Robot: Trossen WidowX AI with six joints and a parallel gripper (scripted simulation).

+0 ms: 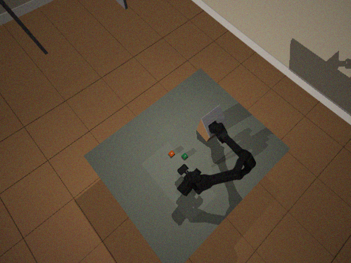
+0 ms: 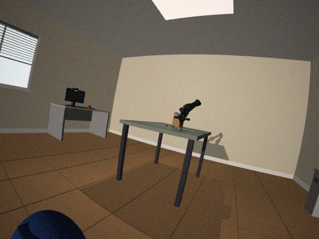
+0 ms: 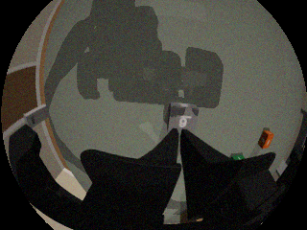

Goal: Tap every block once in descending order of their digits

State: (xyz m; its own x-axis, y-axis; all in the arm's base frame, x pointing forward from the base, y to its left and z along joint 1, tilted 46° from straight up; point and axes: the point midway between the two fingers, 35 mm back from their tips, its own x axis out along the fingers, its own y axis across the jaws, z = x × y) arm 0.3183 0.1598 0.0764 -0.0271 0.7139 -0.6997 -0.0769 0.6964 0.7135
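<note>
The grey block lies 4 cm below my gripper tip and 1 cm to the right of it. From my gripper tip the other things lie so: orange block: 21 cm to the right, 4 cm below, 2 cm behind; green block: 15 cm to the right, 8 cm behind, 4 cm below.
</note>
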